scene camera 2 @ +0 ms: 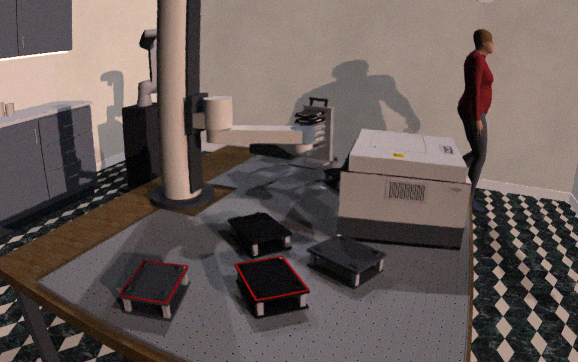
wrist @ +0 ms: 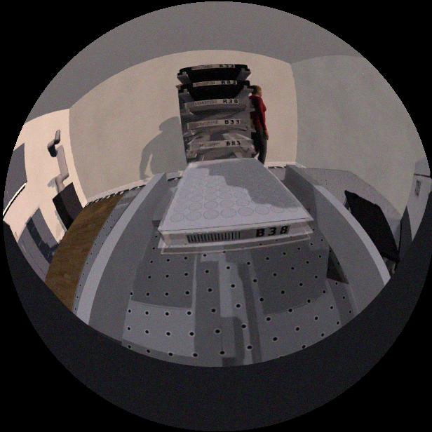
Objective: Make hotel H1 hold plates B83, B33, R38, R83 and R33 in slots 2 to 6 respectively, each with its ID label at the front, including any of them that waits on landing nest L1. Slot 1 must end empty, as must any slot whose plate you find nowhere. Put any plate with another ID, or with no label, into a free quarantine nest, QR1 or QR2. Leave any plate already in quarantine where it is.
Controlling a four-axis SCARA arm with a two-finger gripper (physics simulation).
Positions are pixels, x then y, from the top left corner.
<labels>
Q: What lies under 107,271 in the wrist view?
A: The gripper.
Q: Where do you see a red-rimmed nest QR1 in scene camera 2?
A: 272,277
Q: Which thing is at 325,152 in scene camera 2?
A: A hotel H1.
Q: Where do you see a dark plate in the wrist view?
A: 202,90
</labels>
